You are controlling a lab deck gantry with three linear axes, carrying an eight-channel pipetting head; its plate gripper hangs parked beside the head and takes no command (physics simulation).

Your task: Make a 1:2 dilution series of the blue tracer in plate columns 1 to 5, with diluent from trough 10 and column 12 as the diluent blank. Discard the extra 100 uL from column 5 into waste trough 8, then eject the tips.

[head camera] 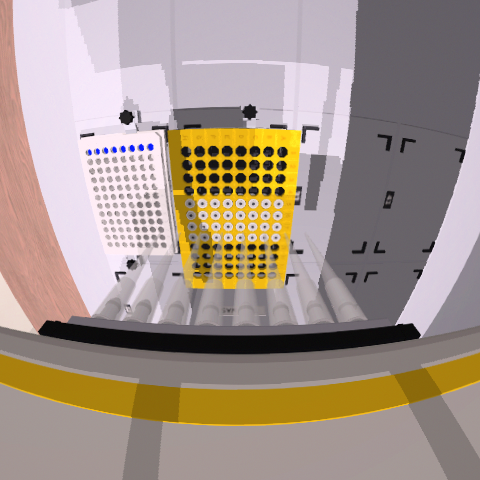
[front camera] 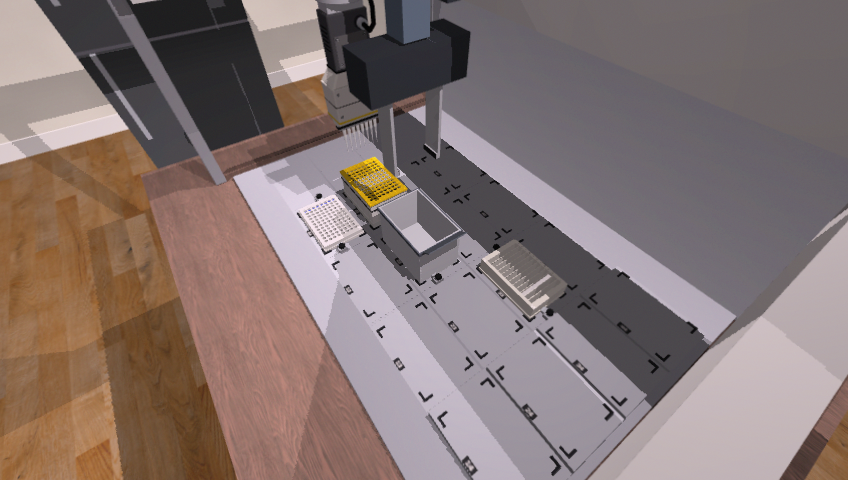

In view: a dark wall (front camera: pixel 726 203).
